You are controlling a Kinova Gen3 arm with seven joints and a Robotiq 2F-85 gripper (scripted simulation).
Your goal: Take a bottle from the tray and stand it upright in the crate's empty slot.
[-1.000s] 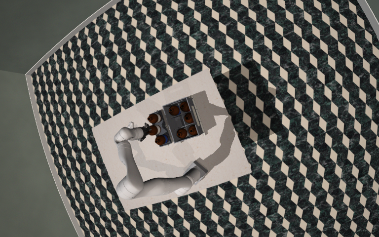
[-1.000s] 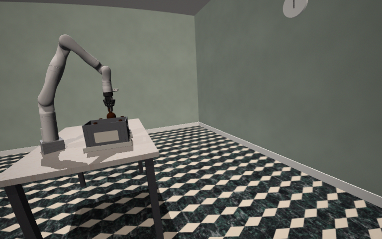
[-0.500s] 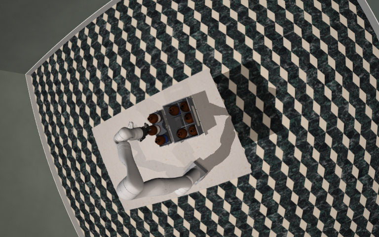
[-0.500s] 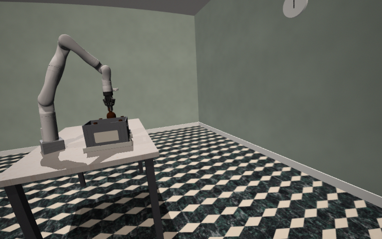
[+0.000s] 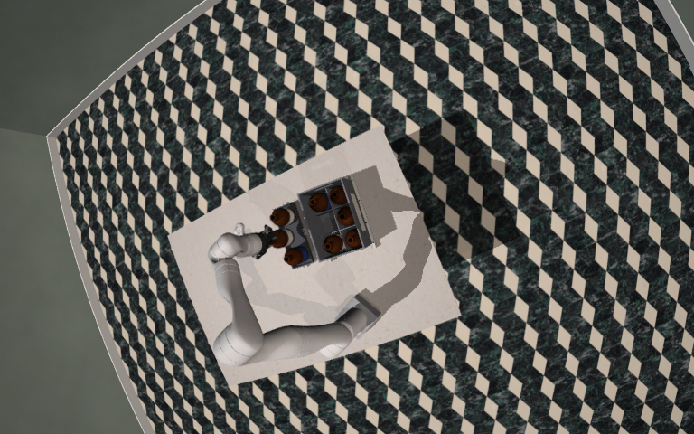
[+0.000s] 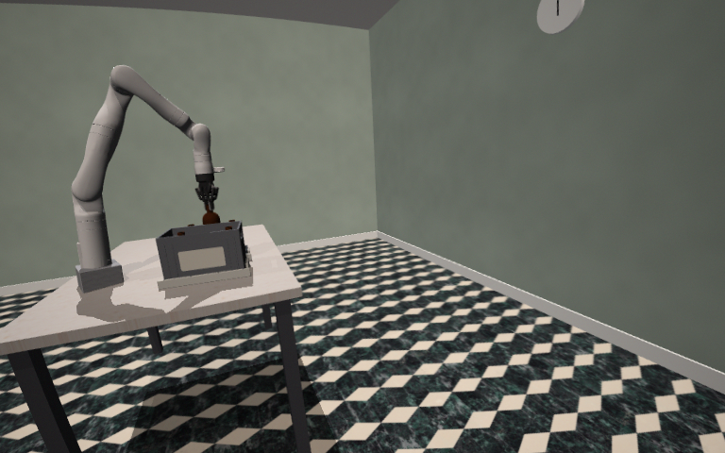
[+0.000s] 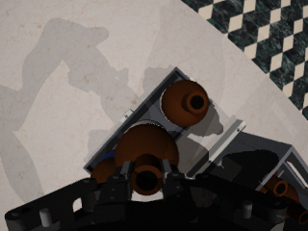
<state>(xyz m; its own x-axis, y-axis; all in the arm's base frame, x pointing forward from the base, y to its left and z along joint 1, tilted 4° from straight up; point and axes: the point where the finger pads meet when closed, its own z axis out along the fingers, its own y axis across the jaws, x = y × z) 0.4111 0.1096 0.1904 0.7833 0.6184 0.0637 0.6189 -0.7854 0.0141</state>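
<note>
Right now the brown bottle is 7 cm below my hand. From my hand the other things lie so: grey tray: 22 cm below; grey crate: 22 cm to the right, 15 cm below, 3 cm behind.
</note>
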